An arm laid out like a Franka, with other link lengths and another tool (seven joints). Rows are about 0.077 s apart.
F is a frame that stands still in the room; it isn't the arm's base.
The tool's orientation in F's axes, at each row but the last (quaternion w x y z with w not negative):
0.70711 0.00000 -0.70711 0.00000
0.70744 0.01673 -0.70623 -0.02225
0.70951 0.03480 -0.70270 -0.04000
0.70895 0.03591 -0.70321 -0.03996
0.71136 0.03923 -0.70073 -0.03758
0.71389 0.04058 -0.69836 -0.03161
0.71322 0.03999 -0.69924 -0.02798
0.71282 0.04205 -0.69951 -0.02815
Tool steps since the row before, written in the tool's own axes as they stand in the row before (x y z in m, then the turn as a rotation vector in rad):
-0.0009 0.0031 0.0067 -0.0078 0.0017 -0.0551
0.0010 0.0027 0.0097 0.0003 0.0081 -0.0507
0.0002 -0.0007 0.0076 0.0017 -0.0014 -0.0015
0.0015 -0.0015 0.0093 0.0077 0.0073 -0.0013
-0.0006 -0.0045 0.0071 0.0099 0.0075 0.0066
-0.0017 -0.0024 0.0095 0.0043 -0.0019 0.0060
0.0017 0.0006 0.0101 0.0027 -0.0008 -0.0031
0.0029 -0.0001 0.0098 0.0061 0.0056 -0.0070
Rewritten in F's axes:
-0.0067 0.0031 -0.0009 0.0551 0.0017 -0.0078
-0.0097 0.0027 0.0012 0.0508 0.0077 0.0006
-0.0076 -0.0007 0.0002 0.0015 -0.0016 0.0015
-0.0093 -0.0016 0.0014 0.0014 0.0064 0.0084
-0.0071 -0.0044 -0.0010 -0.0065 0.0064 0.0108
-0.0095 -0.0023 -0.0017 -0.0059 -0.0024 0.0042
-0.0101 0.0003 0.0019 0.0032 -0.0010 0.0026
-0.0097 -0.0006 0.0030 0.0070 0.0051 0.0065

